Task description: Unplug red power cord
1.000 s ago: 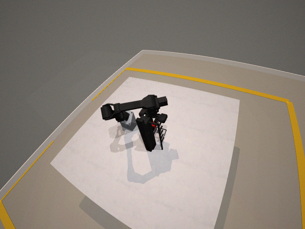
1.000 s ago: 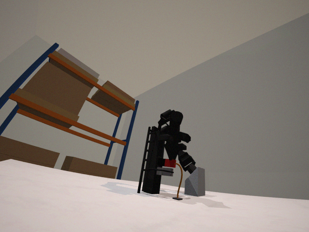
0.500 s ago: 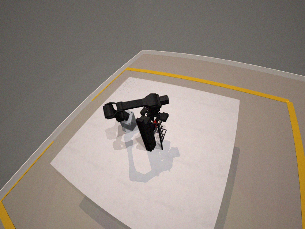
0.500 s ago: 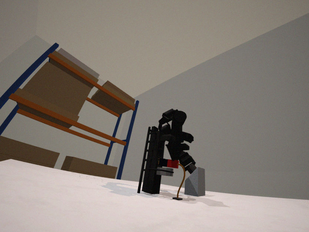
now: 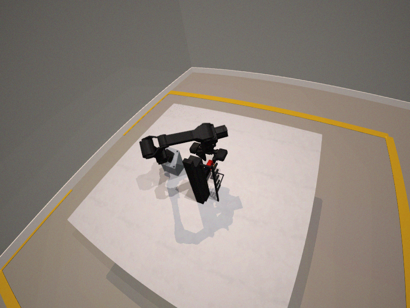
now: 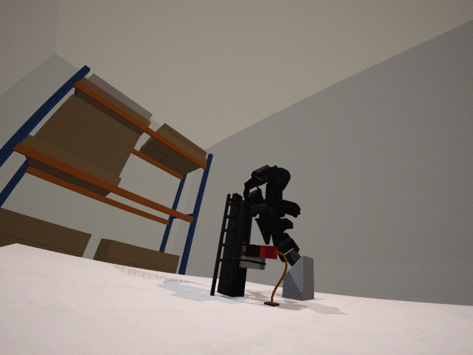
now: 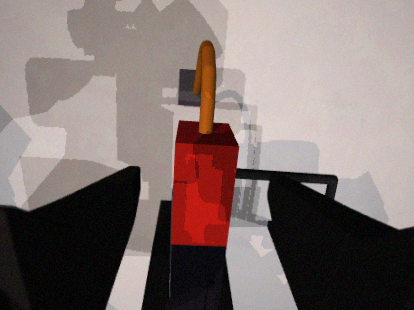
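Right now my gripper tip is 1 cm short of the red plug, 3 cm to the left of it and 1 cm above it. The rest, counted from my gripper tip: anchor cleat 1 cm to the left, 15 cm below.
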